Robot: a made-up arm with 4 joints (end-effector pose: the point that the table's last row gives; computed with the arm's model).
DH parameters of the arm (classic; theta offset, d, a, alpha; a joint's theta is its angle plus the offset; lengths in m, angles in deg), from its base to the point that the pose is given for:
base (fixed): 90 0.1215 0 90
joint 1: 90 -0.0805 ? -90
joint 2: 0 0.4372 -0.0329 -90
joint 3: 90 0.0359 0.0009 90
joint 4: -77.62 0 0.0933 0
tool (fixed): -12.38 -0.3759 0 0
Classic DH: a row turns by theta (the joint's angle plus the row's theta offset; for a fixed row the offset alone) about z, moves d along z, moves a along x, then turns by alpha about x.
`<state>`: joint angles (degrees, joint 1 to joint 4).
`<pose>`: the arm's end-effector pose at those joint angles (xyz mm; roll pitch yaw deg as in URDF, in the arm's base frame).
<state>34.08 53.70 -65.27 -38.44</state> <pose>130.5 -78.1 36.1 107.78 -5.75 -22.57</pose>
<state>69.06 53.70 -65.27 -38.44</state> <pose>130.5 -15.0 6.7 140.08 7.86 -21.95</pose>
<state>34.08 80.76 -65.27 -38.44</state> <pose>150.8 -137.7 124.2 119.96 -24.80 -41.19</pose>
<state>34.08 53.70 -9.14 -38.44</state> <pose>278.6 -269.3 -224.7 66.51 -7.50 -56.77</pose>
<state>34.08 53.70 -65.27 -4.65</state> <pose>96.4 -79.6 78.2 112.55 -37.60 -34.94</pose>
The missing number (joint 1, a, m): 0.0685
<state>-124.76 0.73 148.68 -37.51</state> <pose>-35.9 651.9 398.8 85.64 37.85 -2.05</pose>
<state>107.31 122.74 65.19 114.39</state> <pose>187.2 96.6 -630.5 7.49 -19.58 -12.81</pose>
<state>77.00 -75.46 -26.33 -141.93</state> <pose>-492.9 -133.6 -190.6 -114.39 22.49 -120.03</pose>
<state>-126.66 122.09 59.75 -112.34</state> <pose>68.9 563.1 709.3 -158.49 -55.03 -145.98</pose>
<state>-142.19 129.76 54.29 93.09</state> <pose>209.0 685.9 362.2 107.39 47.24 -14.32</pose>
